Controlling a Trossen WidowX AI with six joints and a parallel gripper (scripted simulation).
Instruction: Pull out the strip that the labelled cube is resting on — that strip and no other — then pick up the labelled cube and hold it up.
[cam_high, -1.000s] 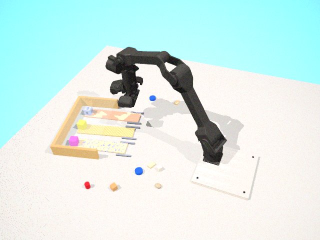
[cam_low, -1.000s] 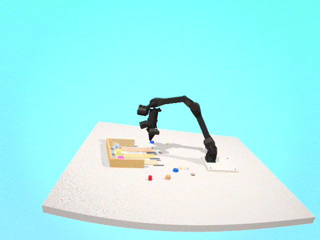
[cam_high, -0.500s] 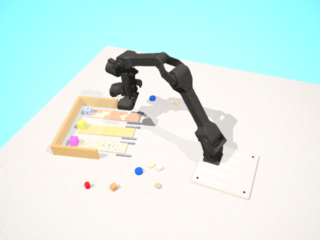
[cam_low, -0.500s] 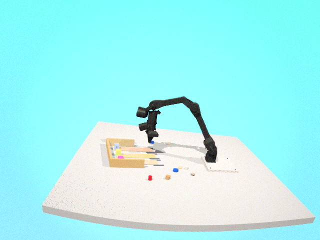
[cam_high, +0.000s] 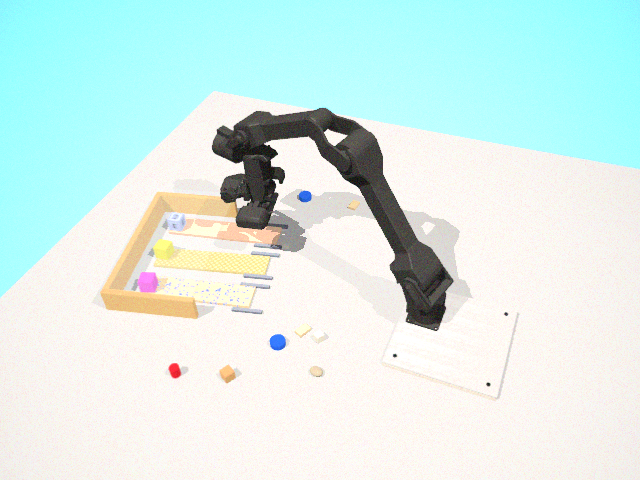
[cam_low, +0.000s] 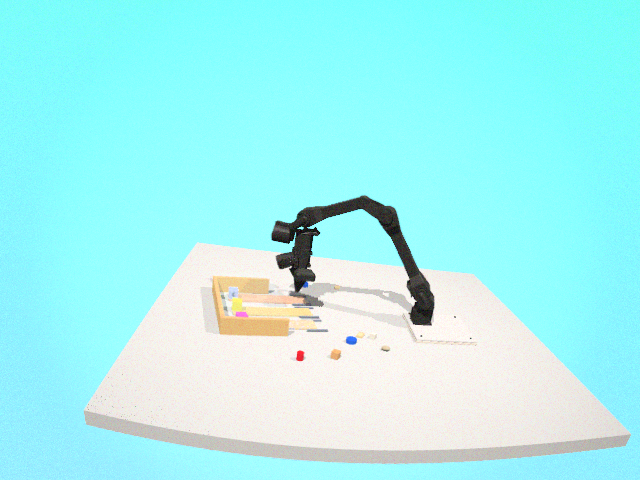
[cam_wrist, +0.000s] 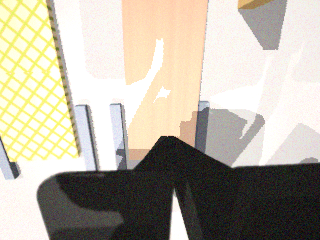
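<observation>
My gripper tip is now 20 cm short of the labelled pale blue cube, 5 cm to the right of it and 1 cm above it. Round my gripper tip: red cylinder (40 cm to the left, 2 cm below, 2 cm behind); orange cube (37 cm to the left, 11 cm behind, 2 cm below).
</observation>
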